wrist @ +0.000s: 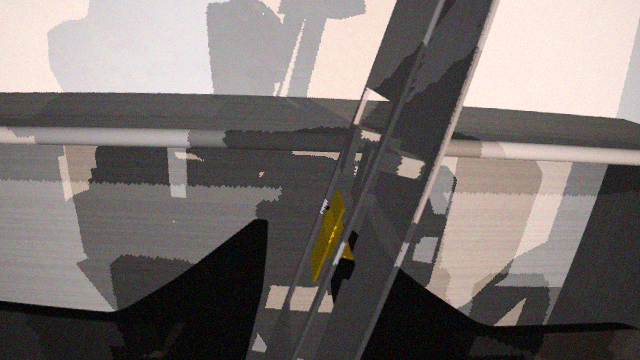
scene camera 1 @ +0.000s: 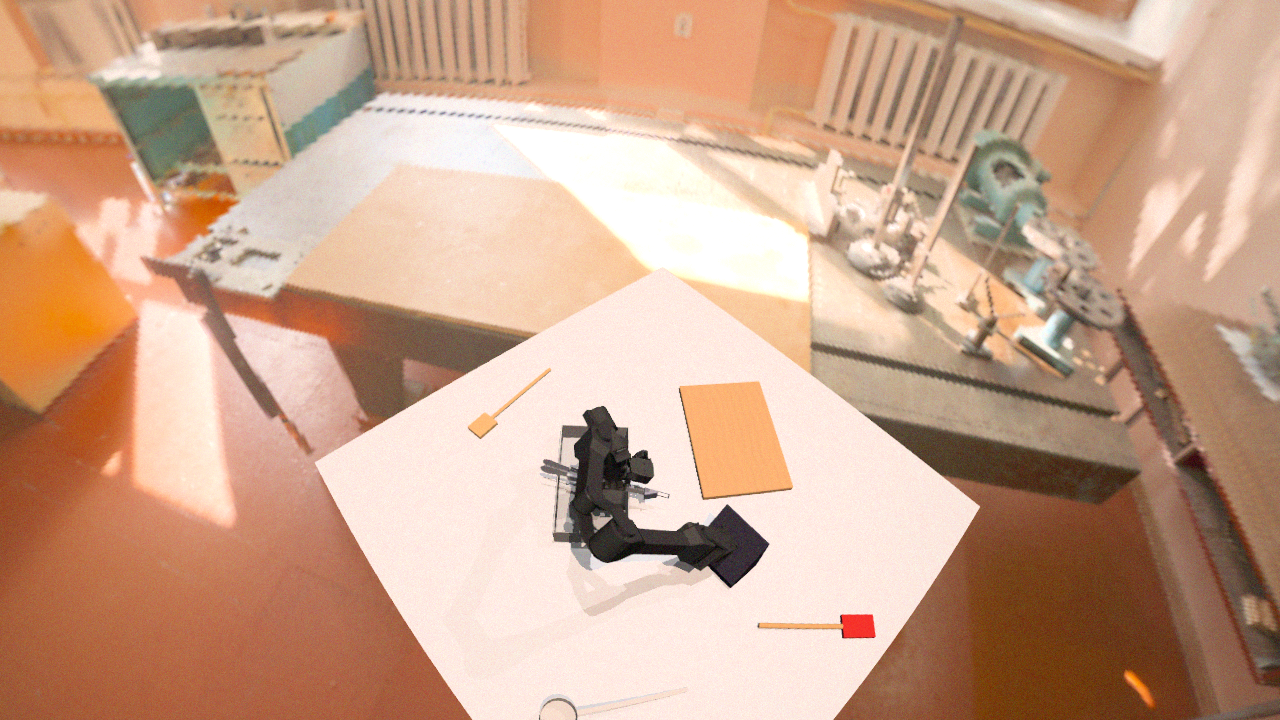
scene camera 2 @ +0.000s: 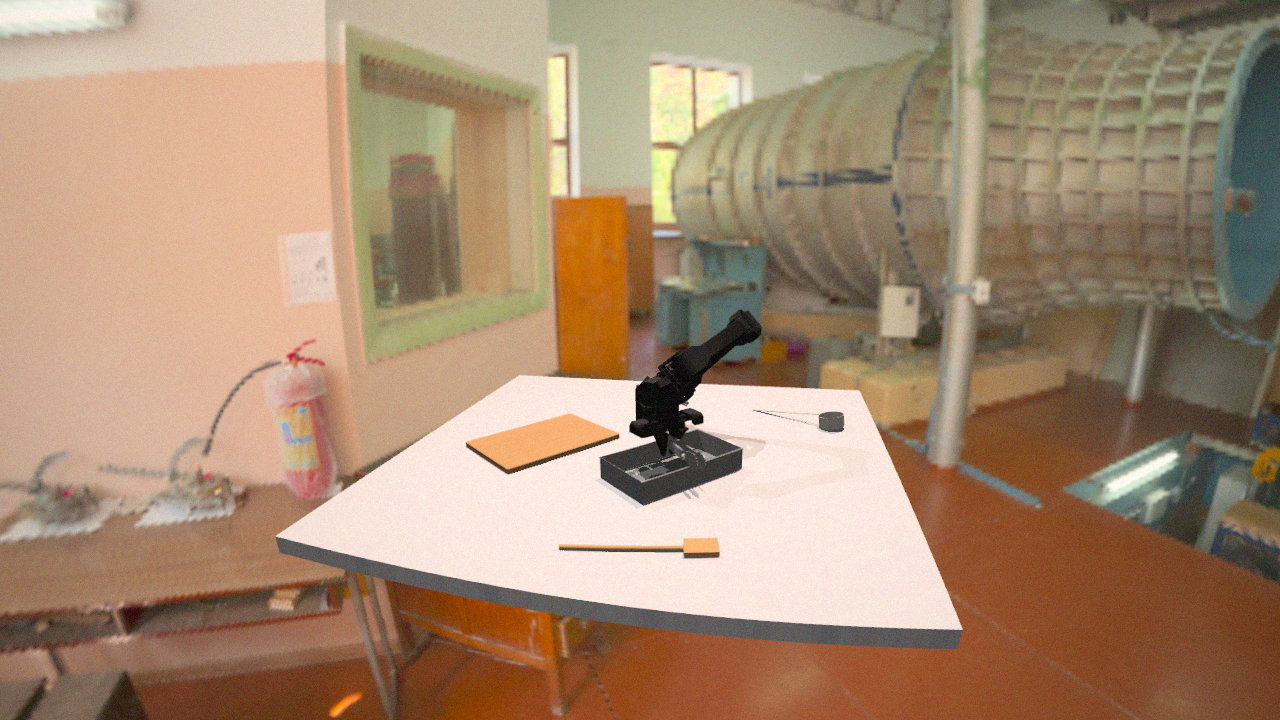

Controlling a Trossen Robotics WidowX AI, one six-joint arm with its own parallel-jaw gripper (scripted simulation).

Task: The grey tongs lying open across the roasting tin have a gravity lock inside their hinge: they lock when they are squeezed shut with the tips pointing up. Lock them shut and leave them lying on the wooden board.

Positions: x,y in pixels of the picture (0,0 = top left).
Labels:
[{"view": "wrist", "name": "gripper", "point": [299,234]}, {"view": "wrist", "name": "yellow piece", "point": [332,226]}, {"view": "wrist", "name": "roasting tin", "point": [116,194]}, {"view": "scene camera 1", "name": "gripper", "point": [612,490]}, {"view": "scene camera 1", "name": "wooden spatula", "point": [484,424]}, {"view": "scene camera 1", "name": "red-headed spatula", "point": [853,626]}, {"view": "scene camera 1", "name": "wooden board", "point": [736,450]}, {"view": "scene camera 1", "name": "roasting tin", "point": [565,521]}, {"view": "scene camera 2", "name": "gripper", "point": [667,454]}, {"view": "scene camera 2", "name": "wooden spatula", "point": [693,547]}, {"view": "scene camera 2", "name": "wooden board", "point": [510,451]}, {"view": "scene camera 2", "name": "roasting tin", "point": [641,472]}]

